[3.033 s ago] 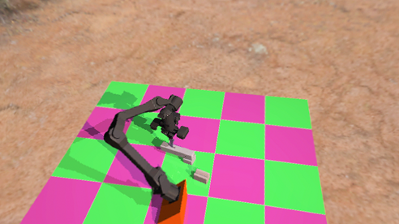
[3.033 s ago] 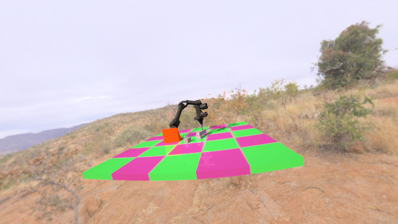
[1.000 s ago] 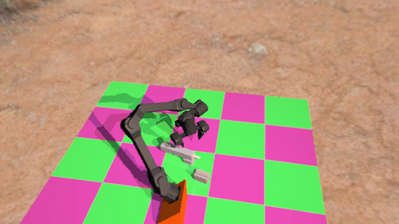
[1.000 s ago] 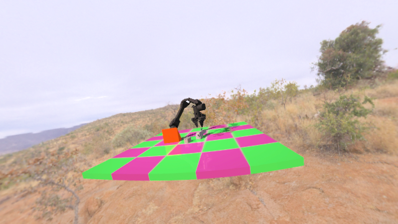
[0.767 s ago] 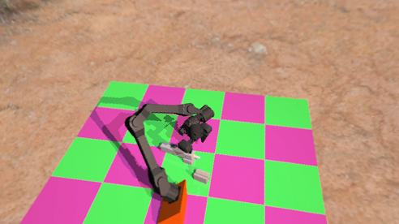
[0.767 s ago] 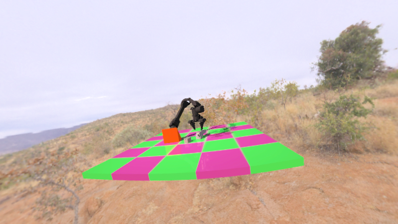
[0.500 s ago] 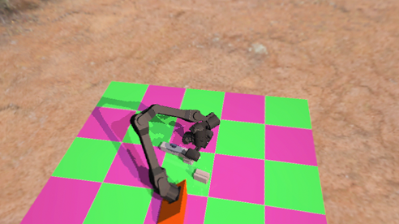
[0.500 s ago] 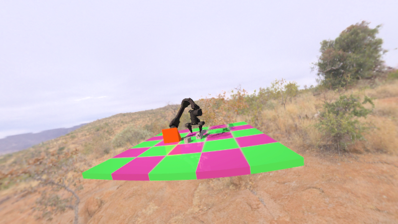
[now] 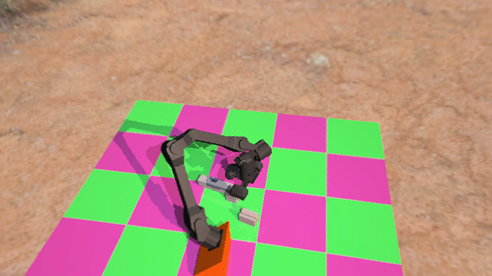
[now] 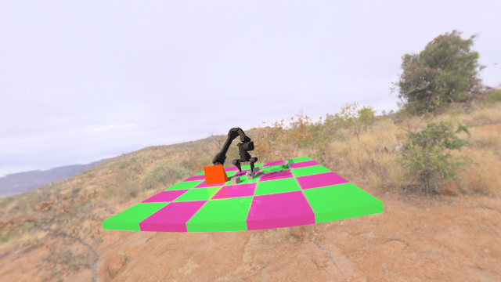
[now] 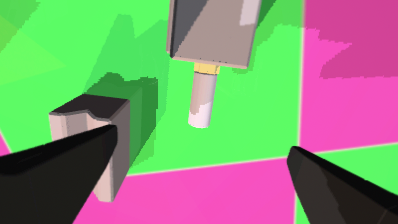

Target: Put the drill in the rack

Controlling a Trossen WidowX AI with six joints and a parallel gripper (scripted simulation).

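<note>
My gripper tip is 20 mm short of the pale cylindrical drill, 60 mm to the right of it and 20 mm above it. From my gripper tip the other things lie so: dark key: 40 mm ahead, 140 mm to the left, 20 mm below; then grey housing block: 30 mm ahead, 120 mm to the left, 30 mm below; then grey rack: 90 mm behind, 20 mm to the right, 50 mm below.
</note>
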